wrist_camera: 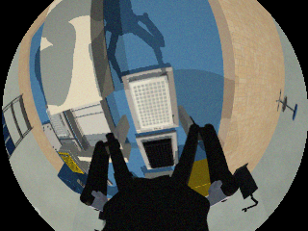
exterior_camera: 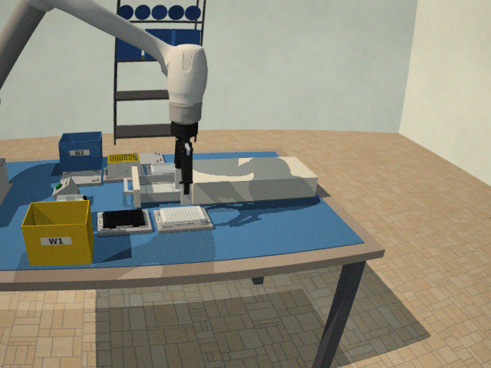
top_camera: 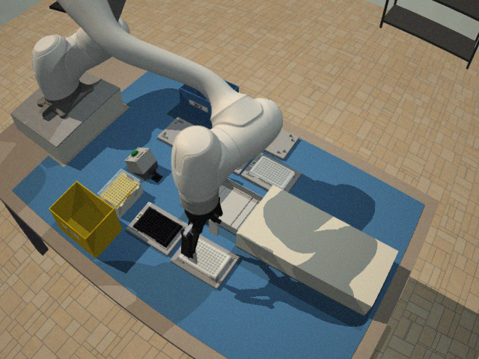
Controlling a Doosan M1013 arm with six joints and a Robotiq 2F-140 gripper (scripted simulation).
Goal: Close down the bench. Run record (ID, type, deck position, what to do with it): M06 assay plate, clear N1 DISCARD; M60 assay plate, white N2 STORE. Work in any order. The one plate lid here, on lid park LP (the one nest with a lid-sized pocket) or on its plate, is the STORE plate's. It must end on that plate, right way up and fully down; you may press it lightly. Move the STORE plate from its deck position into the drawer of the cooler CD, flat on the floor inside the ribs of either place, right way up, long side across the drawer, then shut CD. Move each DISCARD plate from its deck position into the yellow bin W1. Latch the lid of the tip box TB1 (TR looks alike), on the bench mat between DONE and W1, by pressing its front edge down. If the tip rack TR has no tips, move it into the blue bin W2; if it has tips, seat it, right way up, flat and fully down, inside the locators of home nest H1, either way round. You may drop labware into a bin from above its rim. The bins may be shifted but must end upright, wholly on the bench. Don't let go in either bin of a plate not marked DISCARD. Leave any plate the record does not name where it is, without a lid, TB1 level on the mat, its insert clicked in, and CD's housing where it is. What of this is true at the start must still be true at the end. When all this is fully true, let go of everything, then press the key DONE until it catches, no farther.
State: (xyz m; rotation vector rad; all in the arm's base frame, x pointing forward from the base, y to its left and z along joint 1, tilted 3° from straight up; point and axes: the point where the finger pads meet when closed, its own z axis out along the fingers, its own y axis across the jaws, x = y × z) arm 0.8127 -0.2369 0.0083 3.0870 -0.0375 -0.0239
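Now: the nest N2 10 cm below my hand. From my hand the other things lie so: cooler CD 18 cm to the left, 13 cm ahead, 8 cm below; then drawer 19 cm to the left, 8 cm below; then black plate 18 cm behind, 9 cm below, 1 cm to the left.
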